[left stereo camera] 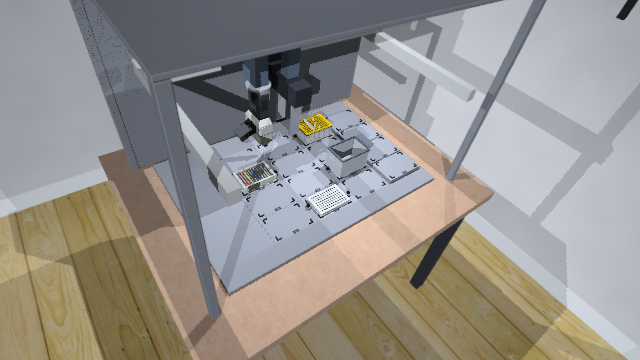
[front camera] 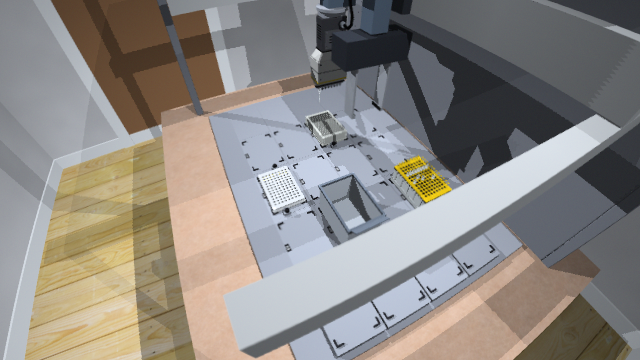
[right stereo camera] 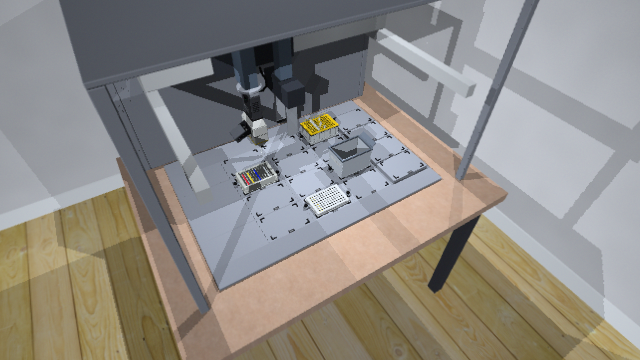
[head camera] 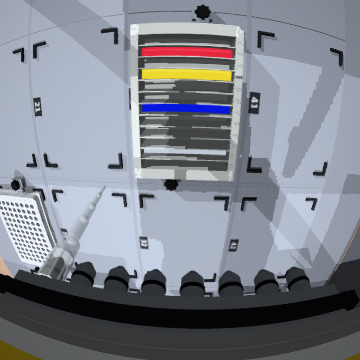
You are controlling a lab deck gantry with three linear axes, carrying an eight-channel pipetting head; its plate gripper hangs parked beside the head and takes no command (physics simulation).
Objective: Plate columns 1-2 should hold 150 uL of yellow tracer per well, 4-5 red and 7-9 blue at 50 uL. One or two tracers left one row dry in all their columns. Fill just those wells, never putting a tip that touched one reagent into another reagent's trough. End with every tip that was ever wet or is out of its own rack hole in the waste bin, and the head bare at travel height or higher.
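The pipetting head (front camera: 327, 65) (left stereo camera: 260, 120) (right stereo camera: 256, 125) hangs above the deck near the trough rack (front camera: 344, 138) (head camera: 135, 100) (left stereo camera: 251, 189) (right stereo camera: 252, 188). In the head view one clear tip (head camera: 82, 220) sits on the leftmost channel; the other channels are bare. Red (head camera: 187, 52), yellow (head camera: 186, 75) and blue (head camera: 186, 108) troughs show. The white plate (front camera: 290, 205) (head camera: 44, 222) stands apart; its well contents are too small to tell. The yellow tip rack (front camera: 439, 195) (left stereo camera: 315, 137) (right stereo camera: 320, 137) holds some tips. My plate gripper (front camera: 364, 109) hangs beside the head, fingers apart, empty.
The grey waste bin (front camera: 370, 225) (left stereo camera: 347, 165) (right stereo camera: 350, 165) stands between the plate and the tip rack. A pale bar (front camera: 425, 215) crosses the front view. A pale trough (head camera: 185, 151) shows farther along the rack. Black corner marks outline the deck positions.
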